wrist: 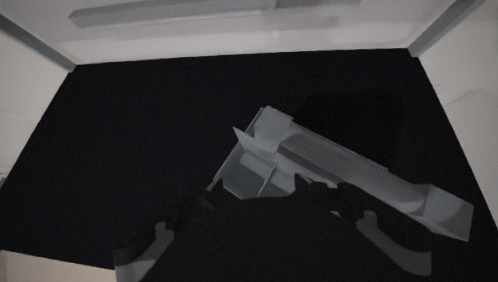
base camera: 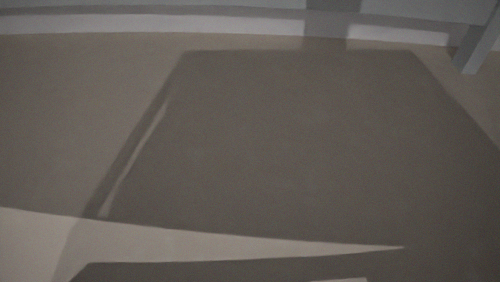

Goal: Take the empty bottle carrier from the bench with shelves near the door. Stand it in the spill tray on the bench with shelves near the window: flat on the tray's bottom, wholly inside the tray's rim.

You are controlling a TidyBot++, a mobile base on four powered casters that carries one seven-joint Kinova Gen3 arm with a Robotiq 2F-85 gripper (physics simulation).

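Places are measured from the arm's base along level axes (x left, y ahead, z down), in millimetres.
Pixels of known places: gripper, between the fingertips: [wrist: 258,183].
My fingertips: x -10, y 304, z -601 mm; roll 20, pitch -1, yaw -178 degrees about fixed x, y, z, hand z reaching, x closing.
For each thing: its top centre in the pictures, then the offset to it from my fingertips. "pt": a spot on its surface instead. Level surfaces: height alone.
- grey bottle carrier, centre of its top: [wrist: 349,160] dx -82, dy +11, dz -45 mm
- black bench top, height of its surface: dz +235 mm
- bench leg, a spot on its surface: [base camera: 475,55] pt dx -573, dy +355, dz +945 mm
- floor, height of its surface: dz +997 mm
The grey bottle carrier [wrist: 345,167] stands on the black bench top [wrist: 125,125] in the wrist view, seen from above and turned diagonally, running from upper middle to lower right. Its compartments, thin dividers and long upright middle panel show, and none of the compartments in sight holds a bottle. My gripper [wrist: 258,183] is open. Its fingertips are over the carrier's left part, apart from each other, with nothing seen held between them. The dark gripper body hides the carrier's near left part. The spill tray does not show in either view.
Grey posts [wrist: 37,44] [wrist: 442,27] rise at the bench's far corners, with a pale bar [wrist: 175,16] beyond its far edge. In the base camera view a bench leg [base camera: 475,55] stands at upper right, and dark shadows lie across the floor [base camera: 65,100].
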